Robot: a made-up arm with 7 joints.
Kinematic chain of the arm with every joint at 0, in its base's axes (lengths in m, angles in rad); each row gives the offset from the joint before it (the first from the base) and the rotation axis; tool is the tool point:
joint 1: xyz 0 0 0.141 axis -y
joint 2: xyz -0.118 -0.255 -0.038 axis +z
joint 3: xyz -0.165 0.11 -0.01 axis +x
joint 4: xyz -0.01 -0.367 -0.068 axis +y
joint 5: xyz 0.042 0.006 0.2 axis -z
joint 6: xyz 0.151 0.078 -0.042 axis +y
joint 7: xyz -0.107 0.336 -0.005 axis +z
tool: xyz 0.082 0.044 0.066
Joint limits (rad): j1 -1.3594..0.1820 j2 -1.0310..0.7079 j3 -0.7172..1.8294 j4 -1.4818..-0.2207 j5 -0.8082..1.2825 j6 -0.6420..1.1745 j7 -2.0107..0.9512
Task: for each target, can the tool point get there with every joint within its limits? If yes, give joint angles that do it. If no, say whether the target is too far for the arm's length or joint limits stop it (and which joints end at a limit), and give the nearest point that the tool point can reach.
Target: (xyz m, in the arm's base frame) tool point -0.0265 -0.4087 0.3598
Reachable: yes | joints -0.8726 -0.7134 0.8153 -0.5440 0.6142 -0.3598 -0.1631
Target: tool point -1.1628 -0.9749 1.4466
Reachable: no: too far | nearest point -0.5227 -0.5245 0.6865 | short by 1.091 m
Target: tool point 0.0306 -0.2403 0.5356
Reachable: yes | joints -1.0157 -0.1607 0.6890 -0.9552 0.2095 0.5490 0.3346
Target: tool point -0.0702 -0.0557 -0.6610
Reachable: no: joint limits stop it (at a limit: joint 2, joint 3, joint 5, joint 6) | nearest point -0.0473 -0.1114 -0.3995 | short by 0.268 m
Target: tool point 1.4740 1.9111 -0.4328
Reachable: no: too far | nearest point 0.4098 0.2435 0.2855 | short by 2.105 m
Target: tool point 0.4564 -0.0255 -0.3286
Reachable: no: joint limits stop it (at a limit: joint 1, joint 2, joint 4, joint 5, joint 6) | nearest point 0.2904 -0.1259 -0.3043 | short by 0.195 m
